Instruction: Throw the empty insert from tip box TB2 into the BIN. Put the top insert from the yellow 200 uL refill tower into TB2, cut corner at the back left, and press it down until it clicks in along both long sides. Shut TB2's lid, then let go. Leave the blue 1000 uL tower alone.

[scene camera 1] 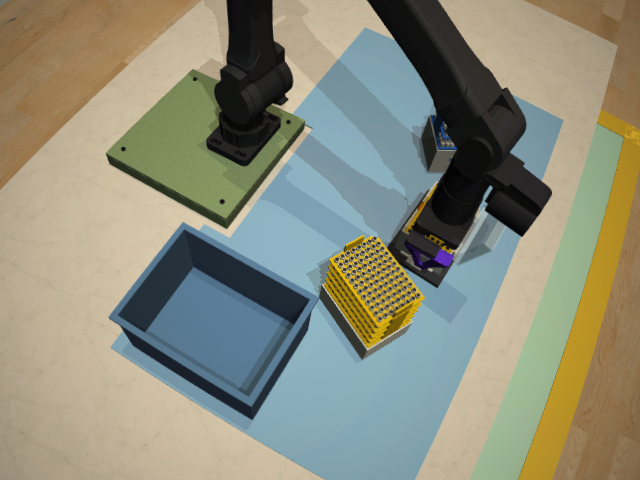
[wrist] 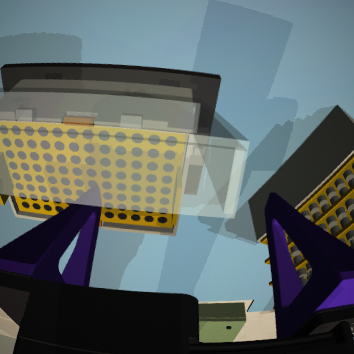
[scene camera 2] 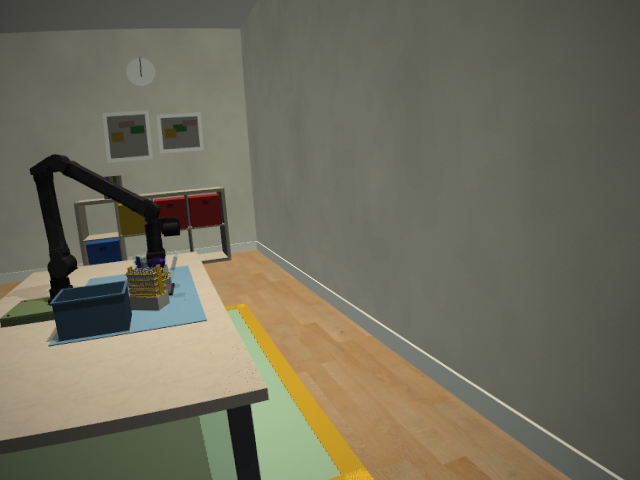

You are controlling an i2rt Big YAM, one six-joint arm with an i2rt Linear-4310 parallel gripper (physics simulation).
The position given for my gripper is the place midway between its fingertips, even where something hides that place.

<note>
My gripper (scene camera 1: pixel 431 243) is open, holding nothing. I also see a clear lid (scene camera 1: pixel 484 233) and a dark blue bin (scene camera 2: pixel 93 310).
The clear lid is seen too in the wrist view (wrist: pixel 154 152). My gripper shows as well in the wrist view (wrist: pixel 184 197).
</note>
